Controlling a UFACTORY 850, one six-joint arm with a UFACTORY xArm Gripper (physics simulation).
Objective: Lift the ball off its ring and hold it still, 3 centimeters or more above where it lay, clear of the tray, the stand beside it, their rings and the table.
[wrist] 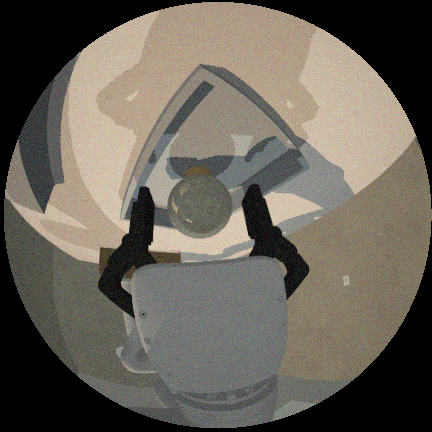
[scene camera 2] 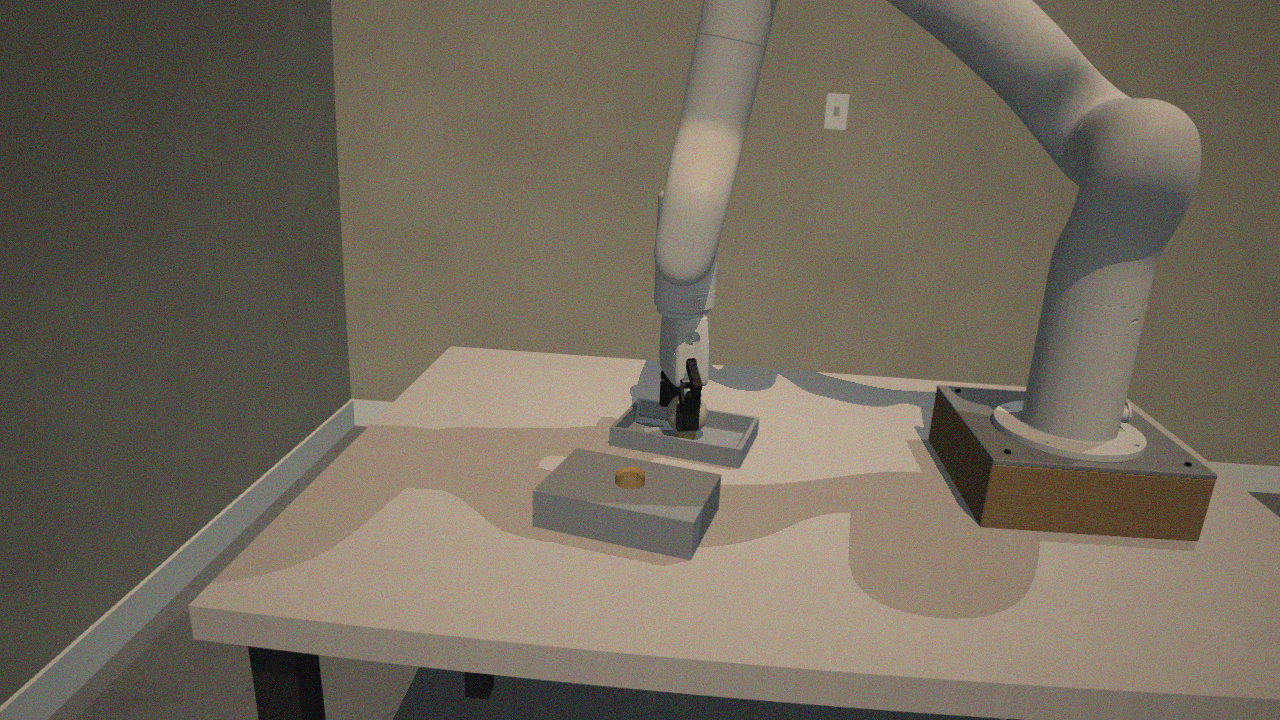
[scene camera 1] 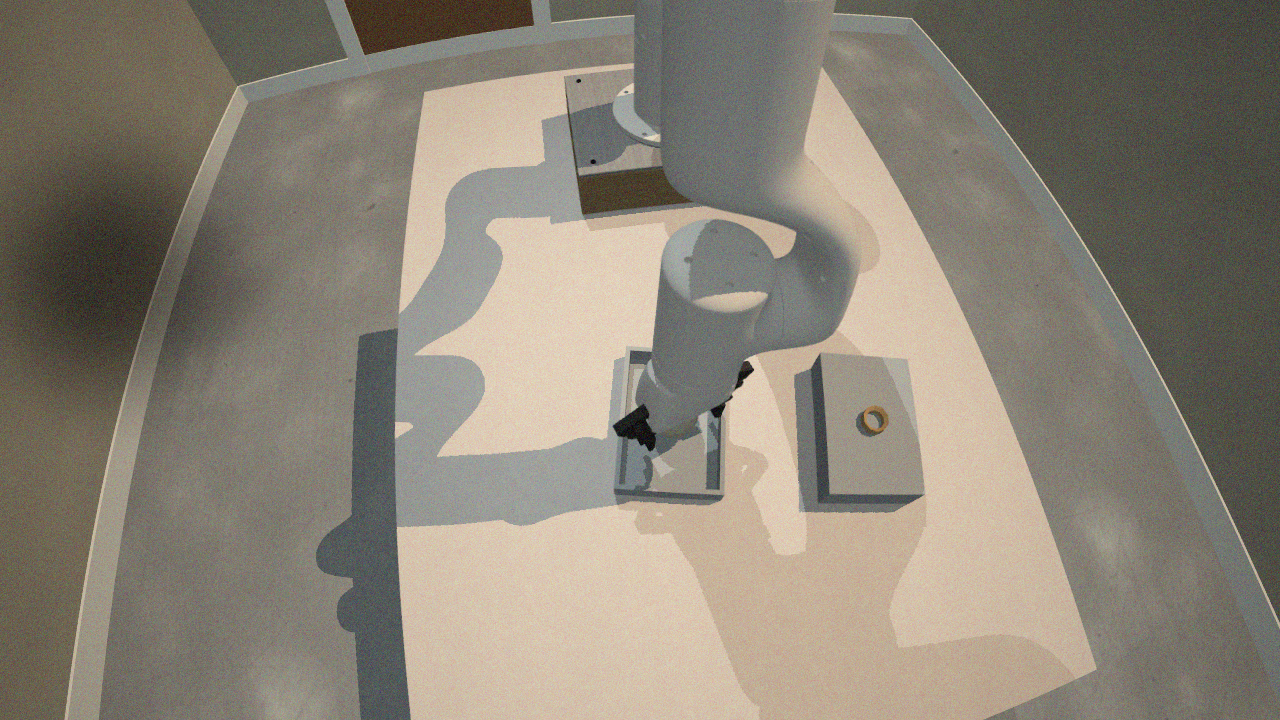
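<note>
The ball (wrist: 200, 206) (scene camera 2: 702, 415) is round and greyish, and sits on its orange ring (wrist: 198, 171) inside the grey tray (scene camera 1: 666, 497) (scene camera 2: 669, 449) (wrist: 159, 122). My gripper (scene camera 1: 683, 429) (scene camera 2: 677, 417) (wrist: 198, 192) is open and low over the tray, with one black finger on each side of the ball. A gap shows on both sides in the wrist view. In scene camera 1 the arm hides most of the ball. In scene camera 2 a finger covers part of it.
The grey stand (scene camera 1: 863, 465) (scene camera 2: 613, 523) (wrist: 39, 135) is a solid block beside the tray, with an empty orange ring (scene camera 1: 864, 420) (scene camera 2: 630, 483) on top. The robot's wooden base (scene camera 1: 626, 191) (scene camera 2: 1092, 503) stands on the table (scene camera 2: 760, 608), farther off.
</note>
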